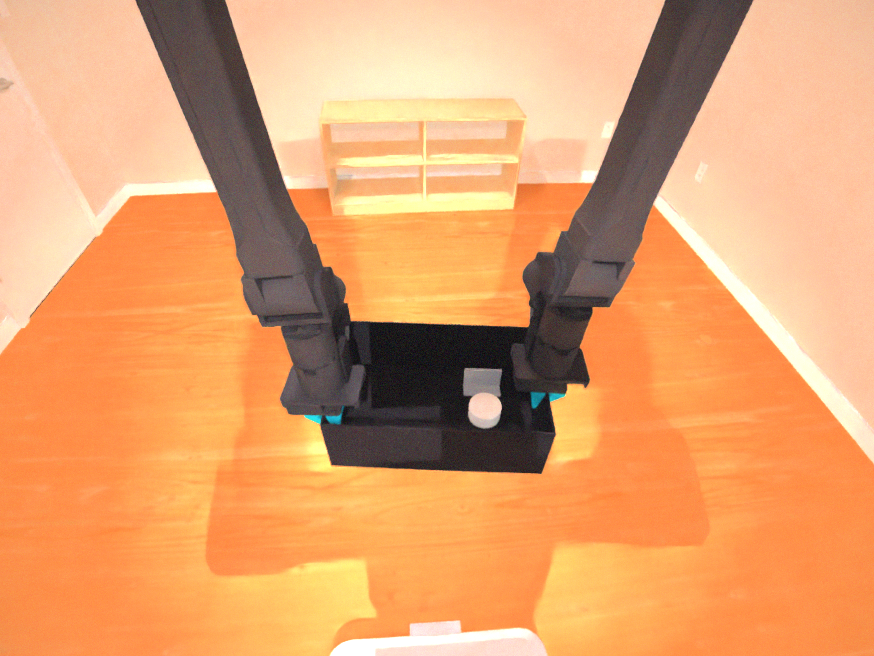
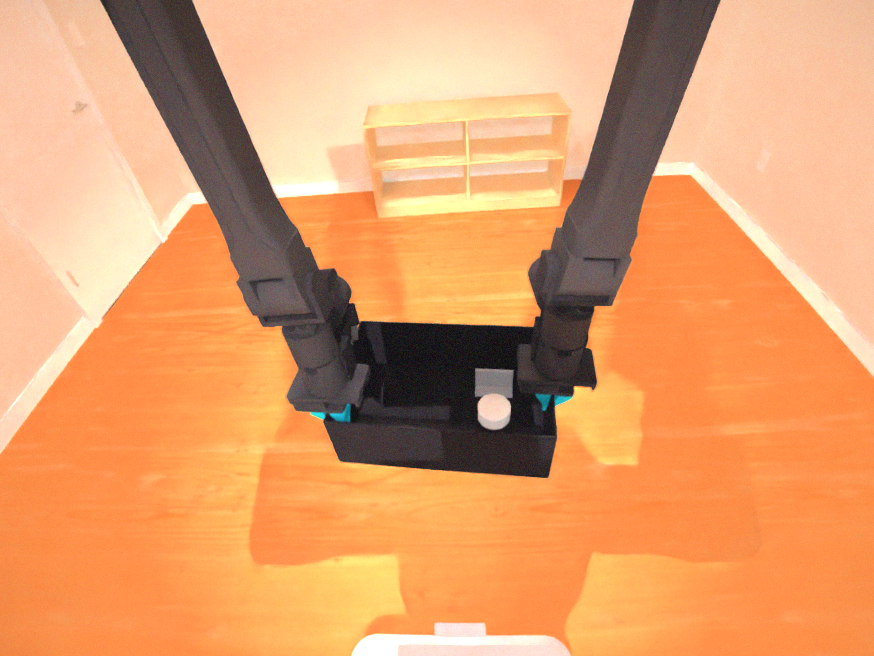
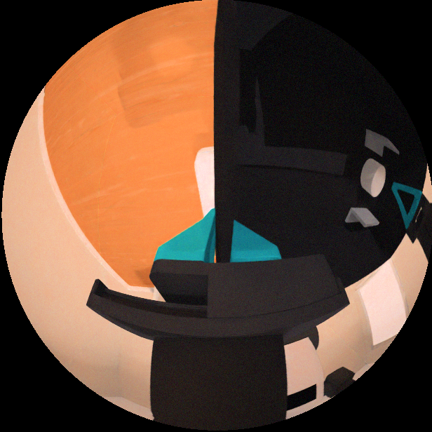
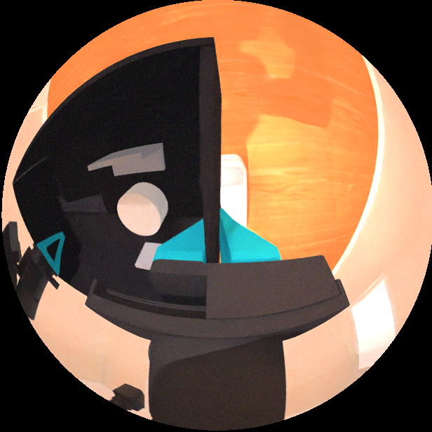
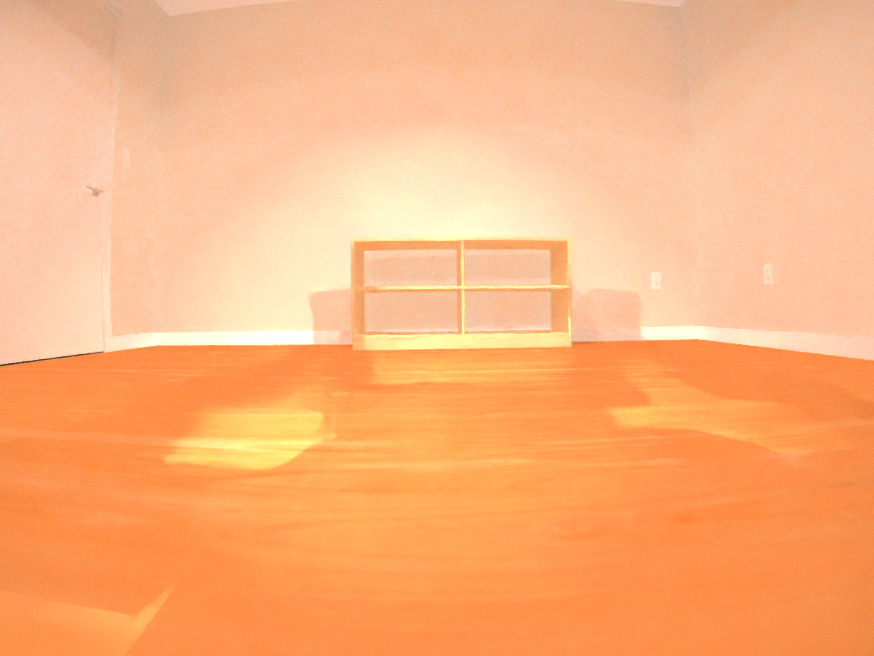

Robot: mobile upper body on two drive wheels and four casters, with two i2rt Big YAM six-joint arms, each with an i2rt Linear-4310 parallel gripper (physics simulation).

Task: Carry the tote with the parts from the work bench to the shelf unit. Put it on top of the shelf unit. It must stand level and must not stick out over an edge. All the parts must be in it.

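Frame: origin at the left arm's base, x back, y up, z left, level; metres.
Where they show: right gripper, between the fingertips: (image 1: 534,405) (image 2: 545,407).
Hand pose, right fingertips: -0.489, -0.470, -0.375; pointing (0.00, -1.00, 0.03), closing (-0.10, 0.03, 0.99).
Observation:
Things, the pixels of their top centre, and the offset from my right fingertips, as dx, dy, dz. "pt": a spot on its surface instead.
- black tote, centre of its top: (image 2: 444,370) (image 1: 440,369) -0.015, +0.075, +0.147
- white cylinder, centre of its top: (image 2: 494,406) (image 1: 485,405) -0.004, +0.000, +0.077
- grey block, centre of its top: (image 2: 494,375) (image 1: 483,374) -0.053, +0.014, +0.074
- dark part, a spot on its surface: (image 1: 394,415) pt -0.010, -0.025, +0.217
The black tote (image 1: 441,402) hangs level above the orange floor between my two arms. My left gripper (image 1: 324,417) is shut on its left wall (image 3: 221,141), with the teal fingers (image 3: 217,241) on either side of the rim. My right gripper (image 1: 546,398) is shut on its right wall (image 4: 209,132), fingers (image 4: 213,241) likewise astride the rim. Inside lie a white cylinder (image 1: 484,410), a grey block (image 1: 481,382), a small grey piece (image 4: 144,255) and a dark part (image 1: 394,415). The light wooden shelf unit (image 1: 423,155) stands far ahead against the back wall, and its top is bare.
The shelf unit (image 5: 461,293) is centred ahead across open orange floor. Walls close the room on both sides, with a door (image 5: 56,176) at the left. My white base (image 1: 437,642) shows at the bottom edge.

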